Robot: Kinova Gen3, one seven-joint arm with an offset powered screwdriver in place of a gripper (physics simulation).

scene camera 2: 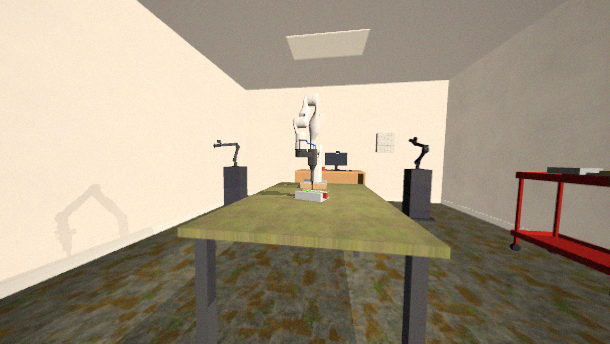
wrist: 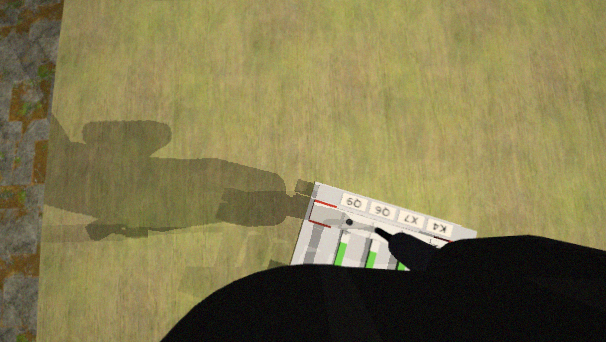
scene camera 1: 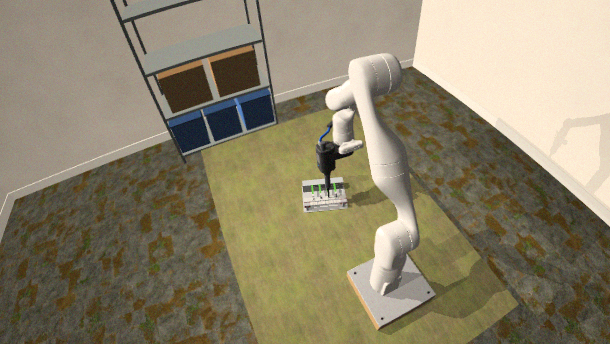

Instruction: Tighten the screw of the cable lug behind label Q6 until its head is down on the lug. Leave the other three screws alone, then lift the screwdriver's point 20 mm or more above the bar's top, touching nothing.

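Note:
The terminal block with the bar is a pale box on the table. In the wrist view its labels Q9, Q6, X7 and K4 read upside down. My black screwdriver points down at the block; in the wrist view its point covers the place of the screw behind Q6. Contact and that screw's height cannot be made out. The dark Q9 screw shows beside it. The X7 and K4 screws are hidden by the tool. The screwdriver has no fingers.
Green-marked cables run behind the lugs. Red lines edge the block's end, and a red part shows on its side. The arm's base plate is on the same table. A shelf rack stands beyond.

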